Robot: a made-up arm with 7 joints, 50 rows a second.
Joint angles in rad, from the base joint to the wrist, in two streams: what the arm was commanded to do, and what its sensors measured. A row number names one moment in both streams.
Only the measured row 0 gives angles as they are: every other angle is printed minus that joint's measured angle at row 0.
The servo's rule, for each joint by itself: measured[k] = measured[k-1] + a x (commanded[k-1-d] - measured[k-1]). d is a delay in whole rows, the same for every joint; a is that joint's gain. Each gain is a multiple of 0.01, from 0.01 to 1. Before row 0 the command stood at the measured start. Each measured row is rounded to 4 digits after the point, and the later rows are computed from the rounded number. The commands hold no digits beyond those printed.
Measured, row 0: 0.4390, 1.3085, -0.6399, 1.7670, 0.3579, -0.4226, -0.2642
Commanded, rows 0 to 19: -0.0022, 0.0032, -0.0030, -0.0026, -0.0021, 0.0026, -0.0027; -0.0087, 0.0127, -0.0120, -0.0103, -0.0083, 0.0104, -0.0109; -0.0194, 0.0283, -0.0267, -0.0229, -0.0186, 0.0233, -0.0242; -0.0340, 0.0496, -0.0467, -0.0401, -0.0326, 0.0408, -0.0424; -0.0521, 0.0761, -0.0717, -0.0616, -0.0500, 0.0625, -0.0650; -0.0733, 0.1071, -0.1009, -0.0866, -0.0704, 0.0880, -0.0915; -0.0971, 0.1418, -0.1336, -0.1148, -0.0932, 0.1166, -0.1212; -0.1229, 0.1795, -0.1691, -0.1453, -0.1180, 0.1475, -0.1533; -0.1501, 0.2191, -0.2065, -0.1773, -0.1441, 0.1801, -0.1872; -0.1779, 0.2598, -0.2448, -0.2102, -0.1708, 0.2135, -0.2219; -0.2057, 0.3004, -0.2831, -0.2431, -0.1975, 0.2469, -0.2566; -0.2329, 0.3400, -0.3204, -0.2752, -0.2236, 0.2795, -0.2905; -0.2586, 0.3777, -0.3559, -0.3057, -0.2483, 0.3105, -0.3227; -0.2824, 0.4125, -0.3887, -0.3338, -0.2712, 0.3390, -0.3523; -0.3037, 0.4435, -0.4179, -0.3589, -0.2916, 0.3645, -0.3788; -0.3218, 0.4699, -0.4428, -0.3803, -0.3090, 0.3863, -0.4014; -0.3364, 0.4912, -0.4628, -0.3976, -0.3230, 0.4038, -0.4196; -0.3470, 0.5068, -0.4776, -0.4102, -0.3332, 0.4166, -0.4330; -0.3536, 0.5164, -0.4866, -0.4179, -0.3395, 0.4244, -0.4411; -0.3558, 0.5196, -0.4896, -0.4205, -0.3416, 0.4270, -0.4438
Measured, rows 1 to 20: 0.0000, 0.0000, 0.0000, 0.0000, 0.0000, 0.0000, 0.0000; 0.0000, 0.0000, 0.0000, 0.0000, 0.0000, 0.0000, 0.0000; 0.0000, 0.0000, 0.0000, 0.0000, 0.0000, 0.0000, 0.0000; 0.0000, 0.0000, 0.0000, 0.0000, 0.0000, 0.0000, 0.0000; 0.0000, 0.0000, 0.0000, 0.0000, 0.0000, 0.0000, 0.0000; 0.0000, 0.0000, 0.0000, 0.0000, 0.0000, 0.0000, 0.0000; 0.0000, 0.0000, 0.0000, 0.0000, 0.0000, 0.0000, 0.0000; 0.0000, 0.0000, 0.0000, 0.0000, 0.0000, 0.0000, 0.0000; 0.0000, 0.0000, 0.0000, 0.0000, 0.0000, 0.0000, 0.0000; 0.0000, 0.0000, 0.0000, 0.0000, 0.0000, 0.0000, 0.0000; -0.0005, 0.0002, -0.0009, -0.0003, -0.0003, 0.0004, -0.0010; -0.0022, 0.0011, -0.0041, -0.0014, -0.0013, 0.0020, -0.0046; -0.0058, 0.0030, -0.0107, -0.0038, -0.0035, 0.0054, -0.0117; -0.0117, 0.0063, -0.0211, -0.0078, -0.0073, 0.0111, -0.0228; -0.0202, 0.0112, -0.0358, -0.0137, -0.0129, 0.0193, -0.0380; -0.0314, 0.0179, -0.0547, -0.0217, -0.0204, 0.0303, -0.0573; -0.0452, 0.0266, -0.0776, -0.0319, -0.0299, 0.0441, -0.0803; -0.0615, 0.0373, -0.1041, -0.0444, -0.0414, 0.0606, -0.1066; -0.0801, 0.0500, -0.1338, -0.0590, -0.0548, 0.0797, -0.1356; -0.1006, 0.0647, -0.1660, -0.0756, -0.0699, 0.1011, -0.1667
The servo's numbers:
d 10
a 0.21 0.07 0.29 0.11 0.13 0.16 0.36

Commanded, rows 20 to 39: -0.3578, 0.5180, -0.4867, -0.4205, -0.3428, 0.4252, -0.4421; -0.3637, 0.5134, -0.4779, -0.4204, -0.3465, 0.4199, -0.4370; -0.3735, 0.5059, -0.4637, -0.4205, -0.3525, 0.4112, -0.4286; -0.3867, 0.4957, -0.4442, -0.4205, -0.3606, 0.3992, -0.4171; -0.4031, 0.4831, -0.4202, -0.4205, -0.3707, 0.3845, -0.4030; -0.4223, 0.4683, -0.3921, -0.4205, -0.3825, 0.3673, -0.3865; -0.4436, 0.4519, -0.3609, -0.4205, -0.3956, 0.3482, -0.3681; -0.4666, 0.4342, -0.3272, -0.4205, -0.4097, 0.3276, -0.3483; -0.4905, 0.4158, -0.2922, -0.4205, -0.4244, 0.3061, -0.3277; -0.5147, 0.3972, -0.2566, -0.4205, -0.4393, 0.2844, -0.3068; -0.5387, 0.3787, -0.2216, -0.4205, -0.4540, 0.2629, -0.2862; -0.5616, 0.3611, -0.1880, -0.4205, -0.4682, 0.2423, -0.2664; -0.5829, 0.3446, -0.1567, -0.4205, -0.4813, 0.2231, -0.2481; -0.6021, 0.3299, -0.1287, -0.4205, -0.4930, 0.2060, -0.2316; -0.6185, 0.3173, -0.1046, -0.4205, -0.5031, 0.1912, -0.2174; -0.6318, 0.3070, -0.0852, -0.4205, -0.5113, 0.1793, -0.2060; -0.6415, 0.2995, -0.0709, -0.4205, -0.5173, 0.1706, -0.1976; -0.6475, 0.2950, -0.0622, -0.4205, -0.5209, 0.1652, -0.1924; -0.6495, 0.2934, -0.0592, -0.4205, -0.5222, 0.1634, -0.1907; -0.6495, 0.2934, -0.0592, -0.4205, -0.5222, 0.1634, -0.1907
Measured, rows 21 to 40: -0.1227, 0.0812, -0.2000, -0.0940, -0.0865, 0.1244, -0.1991; -0.1458, 0.0993, -0.2349, -0.1139, -0.1043, 0.1492, -0.2320; -0.1695, 0.1188, -0.2700, -0.1350, -0.1230, 0.1750, -0.2647; -0.1932, 0.1394, -0.3044, -0.1569, -0.1423, 0.2012, -0.2962; -0.2164, 0.1607, -0.3373, -0.1791, -0.1617, 0.2273, -0.3259; -0.2385, 0.1823, -0.3679, -0.2012, -0.1808, 0.2527, -0.3531; -0.2591, 0.2039, -0.3954, -0.2228, -0.1993, 0.2769, -0.3770; -0.2776, 0.2251, -0.4192, -0.2434, -0.2167, 0.2993, -0.3972; -0.2936, 0.2455, -0.4387, -0.2626, -0.2327, 0.3193, -0.4130; -0.3067, 0.2647, -0.4535, -0.2800, -0.2469, 0.3365, -0.4241; -0.3174, 0.2824, -0.4631, -0.2955, -0.2594, 0.3507, -0.4306; -0.3271, 0.2986, -0.4674, -0.3092, -0.2707, 0.3618, -0.4329; -0.3368, 0.3131, -0.4663, -0.3214, -0.2813, 0.3697, -0.4314; -0.3473, 0.3259, -0.4599, -0.3323, -0.2916, 0.3744, -0.4263; -0.3590, 0.3369, -0.4484, -0.3420, -0.3019, 0.3760, -0.4179; -0.3723, 0.3461, -0.4321, -0.3506, -0.3124, 0.3746, -0.4066; -0.3873, 0.3535, -0.4115, -0.3583, -0.3232, 0.3704, -0.3927; -0.4040, 0.3591, -0.3871, -0.3651, -0.3344, 0.3636, -0.3767; -0.4222, 0.3631, -0.3596, -0.3712, -0.3461, 0.3544, -0.3591; -0.4416, 0.3655, -0.3297, -0.3766, -0.3582, 0.3432, -0.3403
